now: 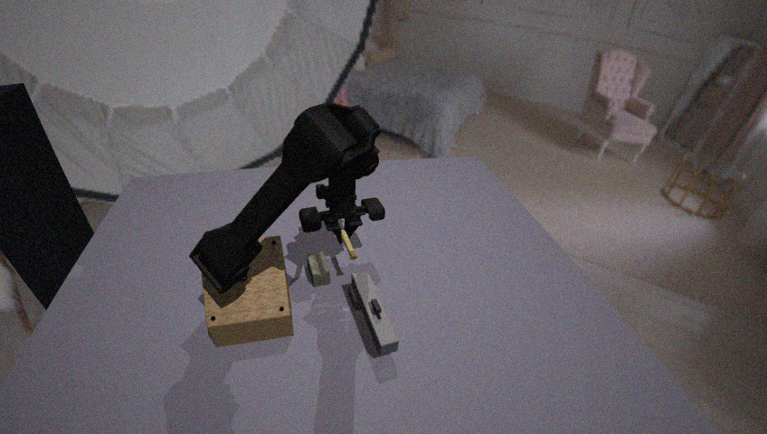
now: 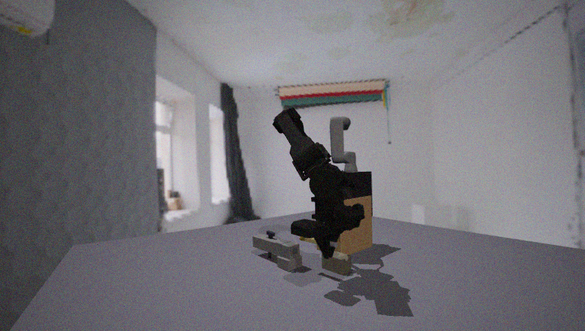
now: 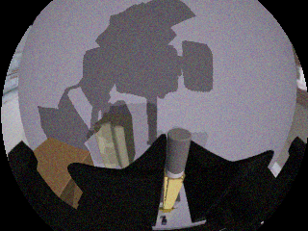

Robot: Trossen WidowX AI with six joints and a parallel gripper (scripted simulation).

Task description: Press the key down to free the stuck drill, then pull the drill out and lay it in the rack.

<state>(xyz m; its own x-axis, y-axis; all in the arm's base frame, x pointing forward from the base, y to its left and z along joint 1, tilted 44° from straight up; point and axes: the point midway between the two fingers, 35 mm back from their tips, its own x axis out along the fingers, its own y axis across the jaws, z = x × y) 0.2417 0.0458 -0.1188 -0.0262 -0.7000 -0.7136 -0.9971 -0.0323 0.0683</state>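
Now: gripper tip 40 mm to the left of the drill and 30 mm below it. The rest, counted from my gripper tip: rack 70 mm behind, 40 mm to the right, 40 mm below; key 20 mm ahead, 220 mm to the right, 10 mm below.
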